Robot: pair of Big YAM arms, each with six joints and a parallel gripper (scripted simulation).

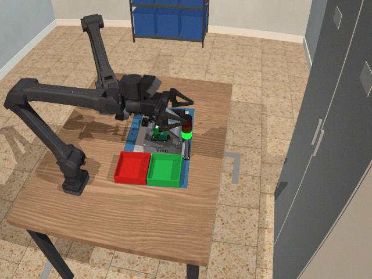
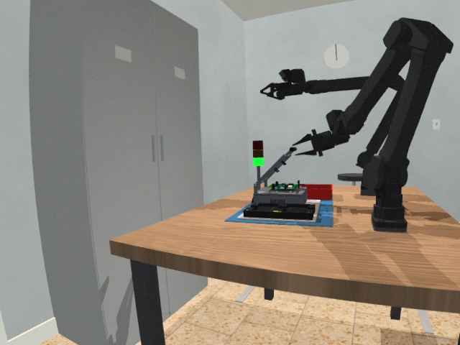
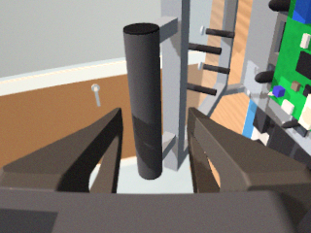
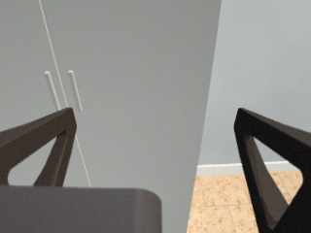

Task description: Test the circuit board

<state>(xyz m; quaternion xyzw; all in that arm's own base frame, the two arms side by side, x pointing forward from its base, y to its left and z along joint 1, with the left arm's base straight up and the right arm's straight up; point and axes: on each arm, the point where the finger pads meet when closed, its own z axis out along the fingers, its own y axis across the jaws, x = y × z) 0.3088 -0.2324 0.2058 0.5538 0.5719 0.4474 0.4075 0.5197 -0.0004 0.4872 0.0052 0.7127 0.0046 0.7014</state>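
Observation:
The green circuit board lies 4 cm ahead of my left hand and 14 cm below it. The rest, counted from my left hand: red bin (6 cm behind, 20 cm to the right, 20 cm below); black hook (2 cm behind, 6 cm to the left, 13 cm below); clear lid (7 cm ahead, 6 cm below).

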